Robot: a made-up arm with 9 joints.
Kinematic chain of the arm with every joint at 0, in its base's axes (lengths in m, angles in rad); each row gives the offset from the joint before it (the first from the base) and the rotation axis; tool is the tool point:
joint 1: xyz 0 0 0.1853 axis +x
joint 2: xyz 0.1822 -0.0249 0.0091 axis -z
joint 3: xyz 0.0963 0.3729 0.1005 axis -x
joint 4: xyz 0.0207 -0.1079 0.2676 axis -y
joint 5: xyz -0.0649 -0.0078 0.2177 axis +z
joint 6: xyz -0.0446 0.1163 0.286 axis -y
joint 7: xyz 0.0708 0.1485 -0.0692 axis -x
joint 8: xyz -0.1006 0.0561 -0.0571 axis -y
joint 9: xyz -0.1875 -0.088 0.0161 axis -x
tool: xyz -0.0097 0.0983 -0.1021
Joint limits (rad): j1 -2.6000..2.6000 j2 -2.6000..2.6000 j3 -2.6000..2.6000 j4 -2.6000..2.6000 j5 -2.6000..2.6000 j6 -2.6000..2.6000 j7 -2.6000..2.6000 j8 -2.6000..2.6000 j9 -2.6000..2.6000
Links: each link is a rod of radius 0.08 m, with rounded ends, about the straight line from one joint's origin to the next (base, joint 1, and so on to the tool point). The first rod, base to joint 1, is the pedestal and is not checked.
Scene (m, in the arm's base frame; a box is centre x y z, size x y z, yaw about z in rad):
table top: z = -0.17
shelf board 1: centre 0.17 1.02 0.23 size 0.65 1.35 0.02 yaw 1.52
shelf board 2: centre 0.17 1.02 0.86 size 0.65 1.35 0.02 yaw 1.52
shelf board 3: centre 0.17 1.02 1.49 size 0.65 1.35 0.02 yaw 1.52
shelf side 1: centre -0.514 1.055 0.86 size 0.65 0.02 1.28 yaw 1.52
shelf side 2: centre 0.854 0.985 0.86 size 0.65 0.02 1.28 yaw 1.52
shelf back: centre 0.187 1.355 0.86 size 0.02 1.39 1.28 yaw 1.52
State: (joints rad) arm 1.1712 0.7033 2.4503 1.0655 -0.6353 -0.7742 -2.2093 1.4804 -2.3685
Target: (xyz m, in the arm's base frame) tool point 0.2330 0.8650 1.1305
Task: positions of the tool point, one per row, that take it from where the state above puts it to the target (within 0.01 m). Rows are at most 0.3 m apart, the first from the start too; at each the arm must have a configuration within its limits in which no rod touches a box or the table.
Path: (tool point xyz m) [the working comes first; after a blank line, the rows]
Joints at the target: 1.1389 0.1983 1.9261 0.7996 -1.0505 -0.9985 -2.3850 1.5294 -2.3114
Straight joint move there: touches shelf board 2.

1: 0.1603 0.6286 0.5630
2: 0.1672 0.3811 0.5425
3: 0.1988 0.5074 0.6747
4: 0.2290 0.5422 0.8828
5: 0.2118 0.4478 1.1305
6: 0.2311 0.6658 1.1583
7: 0.2330 0.8650 1.1305

